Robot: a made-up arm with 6 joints.
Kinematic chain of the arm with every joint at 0, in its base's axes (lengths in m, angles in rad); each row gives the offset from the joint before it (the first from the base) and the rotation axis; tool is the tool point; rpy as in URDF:
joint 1: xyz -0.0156 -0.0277 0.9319 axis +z
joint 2: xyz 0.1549 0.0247 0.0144 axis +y
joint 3: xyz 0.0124 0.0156 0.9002 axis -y
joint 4: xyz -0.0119 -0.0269 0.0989 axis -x
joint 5: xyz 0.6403 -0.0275 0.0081 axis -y
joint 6: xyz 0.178 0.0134 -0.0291 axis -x
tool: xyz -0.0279 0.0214 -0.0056 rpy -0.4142 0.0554 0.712
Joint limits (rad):
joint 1: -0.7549..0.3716
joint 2: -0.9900..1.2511
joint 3: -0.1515..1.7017
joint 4: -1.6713..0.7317
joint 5: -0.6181..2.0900
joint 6: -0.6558..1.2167
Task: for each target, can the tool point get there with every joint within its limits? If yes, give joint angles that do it. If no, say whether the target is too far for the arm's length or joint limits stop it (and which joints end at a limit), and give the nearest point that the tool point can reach.
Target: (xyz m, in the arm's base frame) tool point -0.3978 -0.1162 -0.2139
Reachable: no: joint limits stop it (at a limit: joint 1, joint 2, joint 3, joint 5, joint 6) | nearest point 0.7879 -0.8008 0.5033 | short by 1.546 m
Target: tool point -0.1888 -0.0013 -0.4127
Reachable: no: joint limits stop it (at a limit: joint 1, joint 2, joint 3, joint 5, joint 6) | nearest point 0.7977 -0.7868 0.5028 | short by 1.558 m
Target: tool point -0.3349 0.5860 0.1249
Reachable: no: joint limits stop it (at a limit: joint 1, joint 2, joint 3, joint 5, joint 6) | nearest point 1.0079 0.4435 0.5049 | short by 1.403 m
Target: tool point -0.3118 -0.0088 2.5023
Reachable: yes | joints -0.0242 -0.5599 0.8875 0.2156 0.1175 0.4846
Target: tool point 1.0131 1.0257 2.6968
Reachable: no: too far | nearest point 0.9442 0.4761 2.3076 | short by 0.677 m
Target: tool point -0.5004 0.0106 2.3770
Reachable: yes | joints -0.1539 -0.7663 0.5963 -0.6123 0.8172 -0.2950
